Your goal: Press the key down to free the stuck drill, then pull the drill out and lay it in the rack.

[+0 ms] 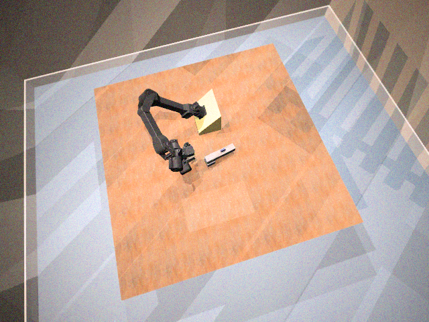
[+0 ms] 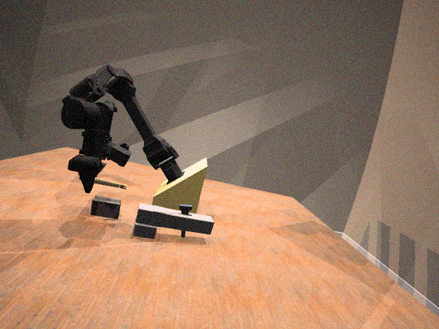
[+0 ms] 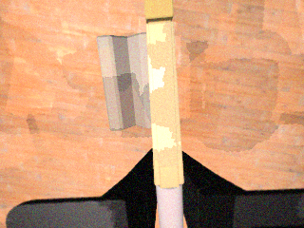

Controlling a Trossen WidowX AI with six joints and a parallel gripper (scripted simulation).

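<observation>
Now: the dark grey rack 40 mm to the left of my gripper tip, 40 mm below it and 30 mm behind it. The rest, counted from my gripper tip: blue key (240 mm to the left, 10 mm below, 10 mm behind); grey housing (220 mm to the left, 20 mm below); drill (40 mm to the left, 30 mm above, 10 mm behind).
</observation>
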